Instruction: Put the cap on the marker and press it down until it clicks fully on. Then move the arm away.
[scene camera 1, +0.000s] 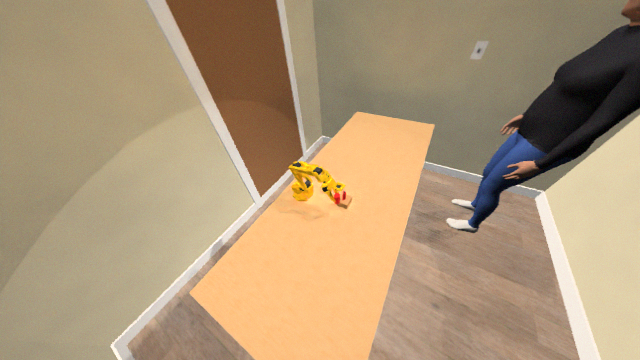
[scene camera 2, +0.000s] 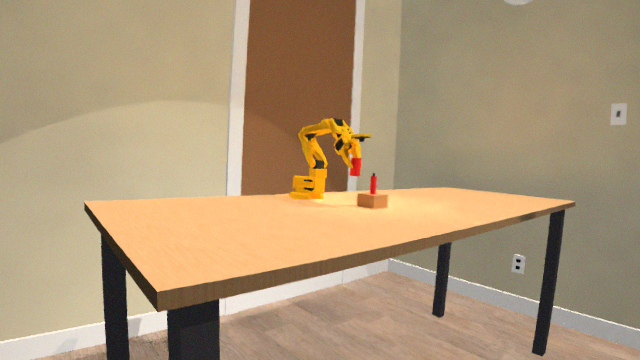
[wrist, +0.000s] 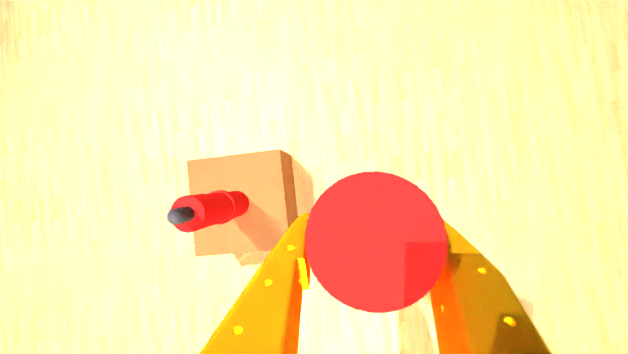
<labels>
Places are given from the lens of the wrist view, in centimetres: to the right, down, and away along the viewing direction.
red cap (wrist: 376, 242): 1, 1, 5
brown block (wrist: 266, 178): -3, 0, 16
The marked spots on the brown block and the red cap are 12 cm apart.
</labels>
